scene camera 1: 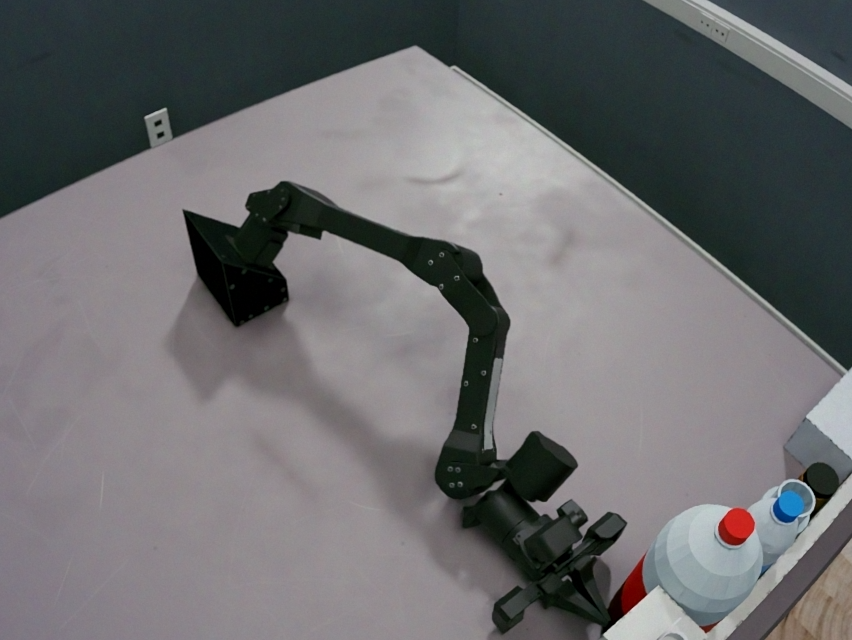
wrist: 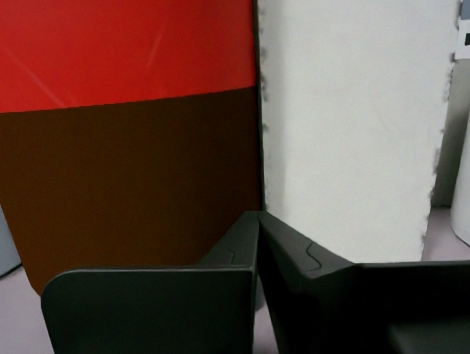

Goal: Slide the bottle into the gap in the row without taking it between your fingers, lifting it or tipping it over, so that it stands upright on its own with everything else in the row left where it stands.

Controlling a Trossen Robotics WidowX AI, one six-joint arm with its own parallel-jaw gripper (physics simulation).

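Pixels of known places: gripper, between the fingertips: (scene camera 1: 608,624) (wrist: 254,222); arm's base, origin of its link: (scene camera 1: 248,254).
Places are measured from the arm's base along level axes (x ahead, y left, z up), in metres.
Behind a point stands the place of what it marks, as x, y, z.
Note:
A large bottle (scene camera 1: 703,559) {0.731, 0.068, 0.183} (wrist: 125,165) {0.678, 0.086, -0.003} with a red cap, pale shoulders, a red band and a dark brown lower part stands upright at the lower right. A white carton (scene camera 1: 652,617) {0.736, 0.016, 0.131} (wrist: 350,125) {0.717, 0.009, -0.004} is right beside it, with a thin dark seam between them in the wrist view. My gripper (scene camera 1: 606,621) {0.702, 0.050, -0.037} (wrist: 254,222) {0.702, 0.050, -0.037} is shut and empty, its tips low at that seam, against or very close to the bottle and carton; contact cannot be told. The bottle's base is partly hidden by the fingers and carton.
Beyond the bottle stand a blue-capped bottle (scene camera 1: 776,524) {0.756, 0.204, 0.112}, a pale mug (scene camera 1: 798,492) {0.748, 0.320, 0.033}, a dark-lidded jar (scene camera 1: 821,480) {0.760, 0.381, 0.009} and a grey-white box (scene camera 1: 823,434) {0.719, 0.454, -0.003}. A raised ledge (scene camera 1: 802,551) {0.802, 0.271, 0.018} runs behind the row. A white rounded object (wrist: 462,200) {0.747, -0.072, -0.057} stands right of the carton.

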